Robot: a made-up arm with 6 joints.
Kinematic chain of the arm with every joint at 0, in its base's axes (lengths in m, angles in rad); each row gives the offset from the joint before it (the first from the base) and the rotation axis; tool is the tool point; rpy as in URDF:
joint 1: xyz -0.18 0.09 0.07 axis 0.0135 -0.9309 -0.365
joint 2: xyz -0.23 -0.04 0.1 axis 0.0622 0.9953 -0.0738
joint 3: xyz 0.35 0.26 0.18 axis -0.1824 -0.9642 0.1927
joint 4: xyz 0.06 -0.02 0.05 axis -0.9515 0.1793 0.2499
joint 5: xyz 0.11 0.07 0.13 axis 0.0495 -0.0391 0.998
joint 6: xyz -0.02 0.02 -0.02 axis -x
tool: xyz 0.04 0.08 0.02 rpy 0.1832 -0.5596 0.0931
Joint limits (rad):
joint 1: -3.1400..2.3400
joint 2: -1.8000..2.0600
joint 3: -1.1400..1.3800
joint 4: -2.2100..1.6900
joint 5: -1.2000..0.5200
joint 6: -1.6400..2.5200
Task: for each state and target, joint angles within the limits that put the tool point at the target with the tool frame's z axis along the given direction. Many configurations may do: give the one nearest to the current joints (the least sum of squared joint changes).
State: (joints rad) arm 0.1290 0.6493 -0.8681 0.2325 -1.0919 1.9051
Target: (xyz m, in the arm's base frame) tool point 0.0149 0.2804 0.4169 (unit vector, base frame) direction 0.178 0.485 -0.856
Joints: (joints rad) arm 0.5364 0.1047 -0.4987 0.5784 -1.0481 2.5200
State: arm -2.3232 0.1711 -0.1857 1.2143 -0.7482 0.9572
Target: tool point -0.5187 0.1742 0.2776 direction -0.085 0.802 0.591
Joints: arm -2.2138 1.0253 -0.7522 0.9724 -0.6646 1.2805
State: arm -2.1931 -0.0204 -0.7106 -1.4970 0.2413 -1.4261
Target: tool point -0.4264 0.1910 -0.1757 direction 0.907 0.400 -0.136
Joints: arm -2.7985 0.1363 -1.1400 -1.2680 -0.3272 -1.0561
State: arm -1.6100 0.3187 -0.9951 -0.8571 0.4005 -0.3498
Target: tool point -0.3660 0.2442 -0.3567 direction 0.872 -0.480 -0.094
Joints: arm -1.1796 0.9988 -0.8420 -0.6054 0.1129 -0.2661
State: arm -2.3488 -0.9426 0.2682 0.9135 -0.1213 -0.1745
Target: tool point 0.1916 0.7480 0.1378 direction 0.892 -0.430 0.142
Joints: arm -2.1408 -0.5005 0.4064 0.2009 0.3893 -0.4155
